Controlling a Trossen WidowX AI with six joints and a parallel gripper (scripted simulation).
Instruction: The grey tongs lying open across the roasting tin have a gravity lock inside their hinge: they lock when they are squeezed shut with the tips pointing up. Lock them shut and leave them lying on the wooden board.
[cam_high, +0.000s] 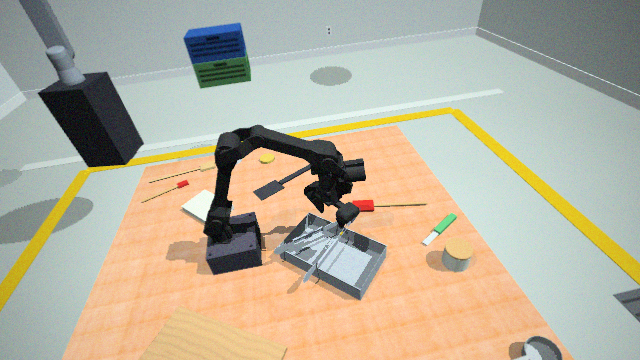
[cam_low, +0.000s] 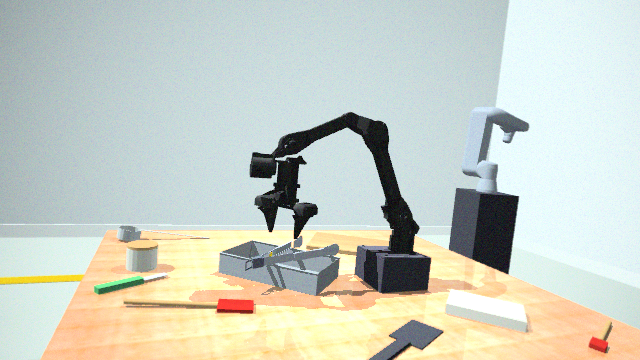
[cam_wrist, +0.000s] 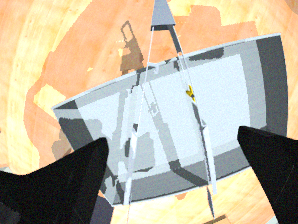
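Now: the roasting tin 100 mm below my gripper tip, 50 mm to the right of it and 10 mm behind it. The rest, counted from my gripper tip: red-headed stick: 190 mm ahead, 180 mm to the left, 120 mm below; then black spatula: 370 mm to the left, 210 mm behind, 130 mm below; then green-handled knife: 360 mm ahead, 120 mm below, 40 mm to the left.
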